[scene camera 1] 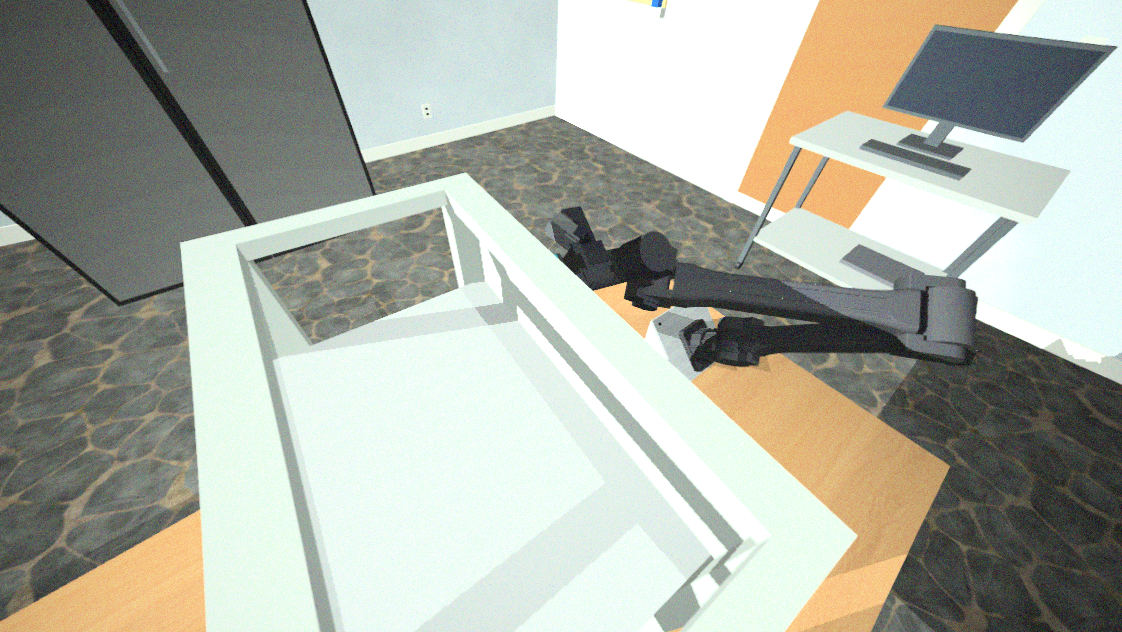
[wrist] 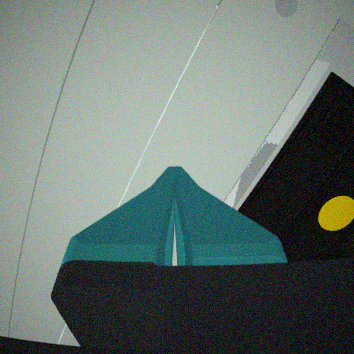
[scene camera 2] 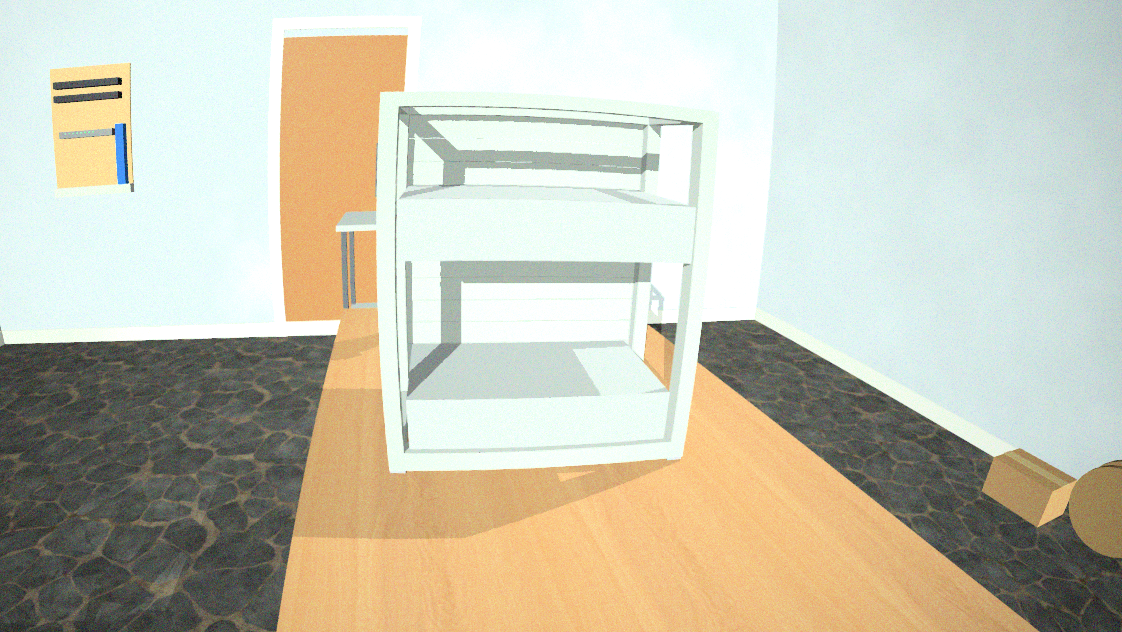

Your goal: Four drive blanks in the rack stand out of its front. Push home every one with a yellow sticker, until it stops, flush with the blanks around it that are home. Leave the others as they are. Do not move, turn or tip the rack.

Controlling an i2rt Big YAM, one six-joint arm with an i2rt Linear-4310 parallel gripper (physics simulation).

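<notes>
Seen here are the gripper and a pale grey rack.
</notes>
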